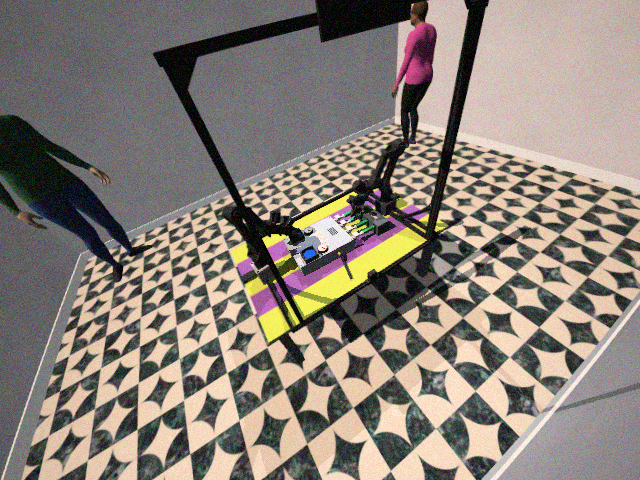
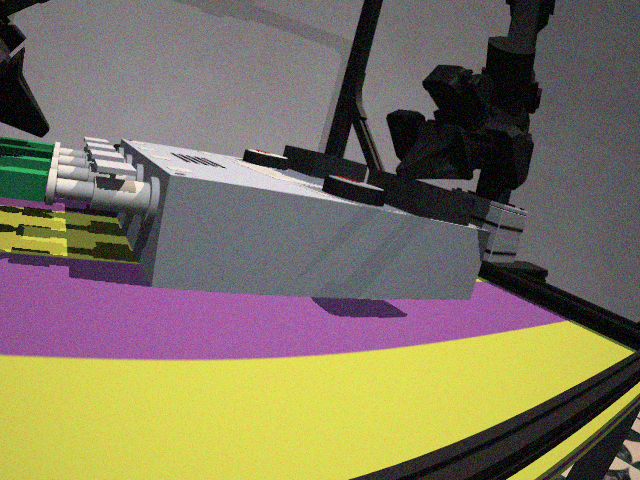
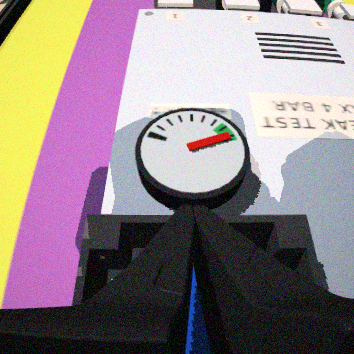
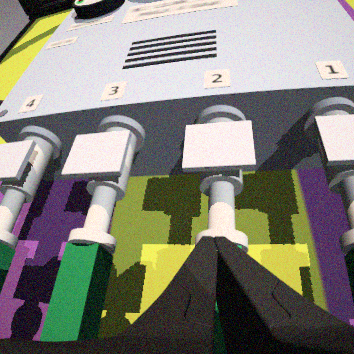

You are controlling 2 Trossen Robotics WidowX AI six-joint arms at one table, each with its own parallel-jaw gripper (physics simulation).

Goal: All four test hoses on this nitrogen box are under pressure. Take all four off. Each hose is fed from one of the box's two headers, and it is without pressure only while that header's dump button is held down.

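Places are measured from the left arm's base along level axes (x ahead, y left, z up), in metres.
Pixels of known places: left gripper, fingertip midpoint: point(image 1: 301, 230) point(image 2: 398, 174) point(image 3: 190, 216); right gripper, fingertip midpoint: point(image 1: 350, 216) point(image 2: 45, 133) point(image 4: 211, 246); left arm's base, link origin: point(image 1: 261, 263) point(image 2: 491, 200); right arm's base, link origin: point(image 1: 385, 199).
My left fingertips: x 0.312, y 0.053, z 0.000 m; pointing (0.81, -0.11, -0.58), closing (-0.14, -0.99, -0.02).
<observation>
For each thing: its top centre in the pictures, then the offset to it from my left fingertips. "pt": a spot on its surface instead. Level surfaces: height alone.
- purple mat, surface height: dz -0.112 m
- blue dump button, top centre: point(image 3: 198, 338) dx -0.040, dy +0.003, dz -0.016 m
- round gauge, surface spot: point(image 3: 192, 154) pt dx +0.040, dy -0.009, dz -0.017 m
- hose 2, surface spot: point(image 4: 221, 214) pt dx +0.288, dy -0.107, dz -0.050 m
- second blue button, top centre: point(image 1: 309, 254) dx -0.068, dy -0.184, dz -0.016 m
The grey nitrogen box point(image 1: 328, 238) point(image 2: 309, 238) point(image 3: 197, 70) point(image 4: 246, 38) lies on a yellow and purple mat point(image 1: 332, 290). My left gripper point(image 3: 190, 216) point(image 1: 296, 233) is shut and empty. Its tips rest on a blue dump button point(image 3: 194, 316) in a black housing, just before a round gauge point(image 3: 192, 154) whose red needle points at the green mark. My right gripper point(image 4: 211, 246) point(image 1: 361, 202) is shut and empty, with its tips at the white collar of hose 2 point(image 4: 221, 214). Hoses 1 point(image 4: 348, 211), 3 point(image 4: 75, 291) and 4 point(image 4: 8, 211) sit plugged into their ports.
A second blue button point(image 1: 310, 253) lies uncovered near the box's front, beside another gauge point(image 1: 323, 248) point(image 2: 353, 190). Black frame posts point(image 1: 451, 129) point(image 1: 213, 143) stand around the table. One person in pink point(image 1: 418, 62) stands at the back, another person point(image 1: 94, 214) at the left.
</observation>
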